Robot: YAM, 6 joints.
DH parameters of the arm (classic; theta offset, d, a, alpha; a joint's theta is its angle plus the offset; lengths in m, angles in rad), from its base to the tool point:
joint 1: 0 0.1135 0.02 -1.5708
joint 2: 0 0 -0.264 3.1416
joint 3: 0.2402 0 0.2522 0
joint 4: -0.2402 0 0.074 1.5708
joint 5: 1.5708 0 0 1.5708
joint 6: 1.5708 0.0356 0 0
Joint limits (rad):
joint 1: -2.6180..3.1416
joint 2: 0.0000..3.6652
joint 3: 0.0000..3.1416
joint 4: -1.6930..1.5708
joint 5: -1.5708..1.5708
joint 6: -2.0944..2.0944
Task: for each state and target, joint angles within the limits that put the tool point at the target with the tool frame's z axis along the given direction. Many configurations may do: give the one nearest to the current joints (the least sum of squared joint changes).
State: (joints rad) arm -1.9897 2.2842 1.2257 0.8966 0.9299 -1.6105
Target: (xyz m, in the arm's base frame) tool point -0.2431 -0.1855 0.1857 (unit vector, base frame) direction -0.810 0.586 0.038
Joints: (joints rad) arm -2.3750 1.7817 0.6070 1.3861 1.3889 -1.6105
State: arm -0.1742 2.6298 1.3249 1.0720 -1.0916 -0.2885
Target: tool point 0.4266 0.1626 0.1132 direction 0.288 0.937 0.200
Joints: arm 0.3010 2.4289 1.2383 1.5377 -0.9426 -0.2885
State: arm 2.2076 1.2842 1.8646 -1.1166 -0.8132 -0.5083
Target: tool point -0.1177 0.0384 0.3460 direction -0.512 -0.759 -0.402
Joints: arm 2.5598 1.0270 1.1725 -1.6897 -1.1569 -0.5083
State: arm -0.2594 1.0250 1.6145 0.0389 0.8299 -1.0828
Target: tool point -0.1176 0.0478 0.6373 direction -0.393 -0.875 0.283
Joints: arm -0.6511 0.8860 2.3294 -0.5284 1.2057 -1.0828
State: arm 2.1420 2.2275 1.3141 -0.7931 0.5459 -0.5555
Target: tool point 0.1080 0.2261 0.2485 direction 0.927 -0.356 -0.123
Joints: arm 1.2664 1.6391 1.1673 -1.5644 1.4328 -0.5555
